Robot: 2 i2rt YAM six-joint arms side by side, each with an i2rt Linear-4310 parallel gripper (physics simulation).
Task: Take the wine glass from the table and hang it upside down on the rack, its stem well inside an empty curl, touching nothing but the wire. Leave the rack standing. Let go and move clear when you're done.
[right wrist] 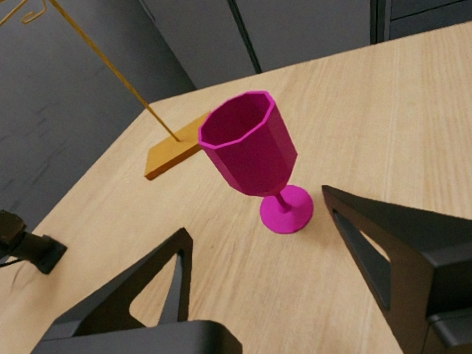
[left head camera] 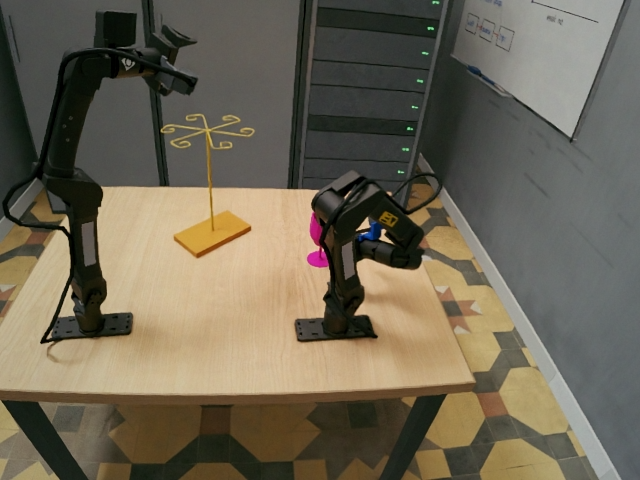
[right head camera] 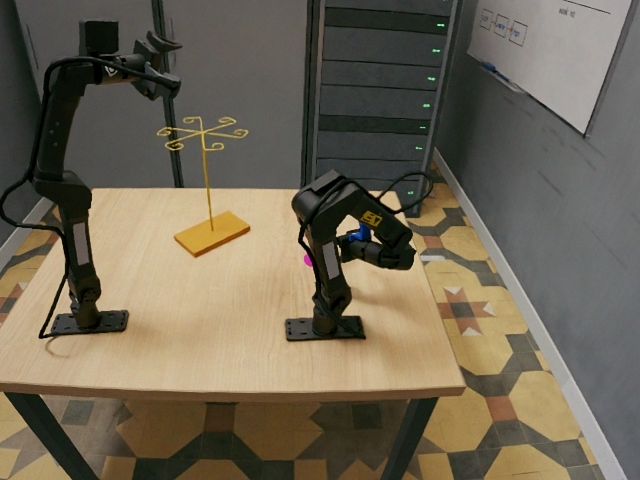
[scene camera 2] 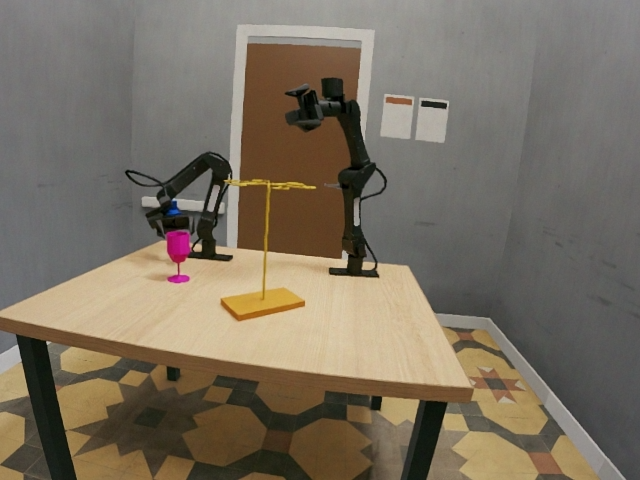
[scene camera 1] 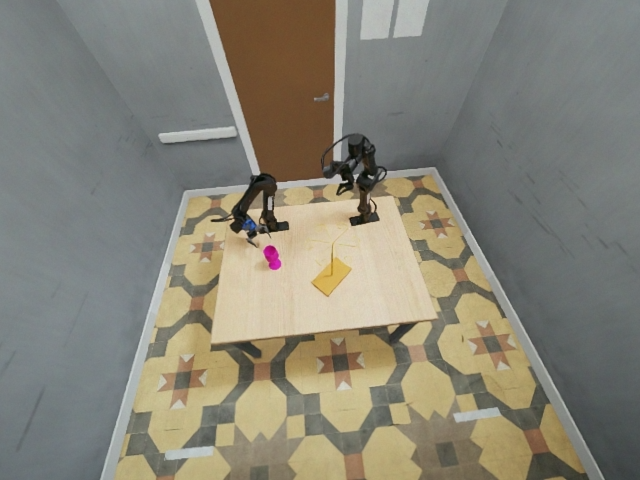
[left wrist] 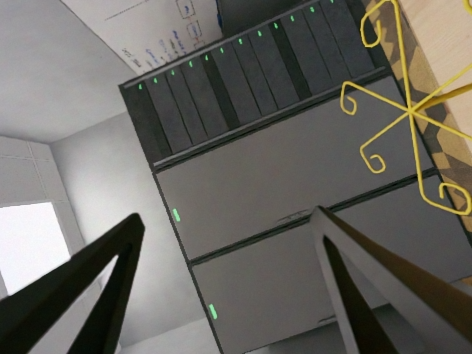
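Seen in the pictures: left gripper, between the fingertips: (left head camera: 189,60) (right head camera: 176,64) (scene camera 2: 289,107) (scene camera 1: 333,187) (left wrist: 228,216); right gripper, between the fingertips: (right wrist: 250,215) (scene camera 2: 177,235) (scene camera 1: 264,243); left arm's base, origin of its link: (right wrist: 47,252) (left head camera: 93,327) (right head camera: 90,323) (scene camera 2: 353,273) (scene camera 1: 364,219); right arm's base, origin of its link: (left head camera: 334,329) (right head camera: 324,329) (scene camera 2: 208,257) (scene camera 1: 274,227).
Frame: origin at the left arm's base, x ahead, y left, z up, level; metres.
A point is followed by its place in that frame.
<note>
The magenta wine glass (scene camera 1: 271,254) {x 0.176, y -0.642, z 0.082 m} (scene camera 2: 178,248) {x 0.235, y -0.624, z 0.121 m} (right wrist: 255,150) {x 0.173, y -0.662, z 0.148 m} stands upright on the table. In the two head camera views, the right arm partly hides the glass (left head camera: 315,229) {x 0.178, y -0.609, z 0.132 m} (right head camera: 308,259) {x 0.200, y -0.615, z 0.003 m}. The yellow wire rack (left head camera: 210,180) {x 0.358, y -0.323, z 0.203 m} (right head camera: 207,180) {x 0.358, y -0.323, z 0.207 m} (scene camera 1: 332,260) {x 0.365, y -0.320, z 0.200 m} (scene camera 2: 266,242) {x 0.365, y -0.319, z 0.196 m} stands upright on its orange base, its curls empty. My right gripper (right wrist: 250,215) {x 0.124, y -0.667, z 0.137 m} (scene camera 1: 261,238) {x 0.124, y -0.667, z 0.137 m} is open, a short way back from the glass and apart from it. My left gripper (left wrist: 228,216) {x 0.235, y -0.286, z 0.587 m} (left head camera: 193,62) {x 0.235, y -0.286, z 0.587 m} (right head camera: 178,66) {x 0.235, y -0.286, z 0.587 m} (scene camera 2: 292,105) {x 0.235, y -0.286, z 0.587 m} is open and empty, raised high, above the level of the rack's curls.
The wooden table (left head camera: 206,356) {x -0.125, y -0.285, z 0.000 m} (scene camera 2: 361,335) {x 0.511, y -0.047, z 0.000 m} carries both arm bases. The left arm's base (left head camera: 118,323) {x -0.003, y -0.067, z 0.010 m} is at the near left of the left head view and the right arm's base (left head camera: 305,329) {x -0.081, y -0.535, z 0.010 m} is at the near right. Dark cabinets and a server rack (left head camera: 308,103) stand behind the table.
</note>
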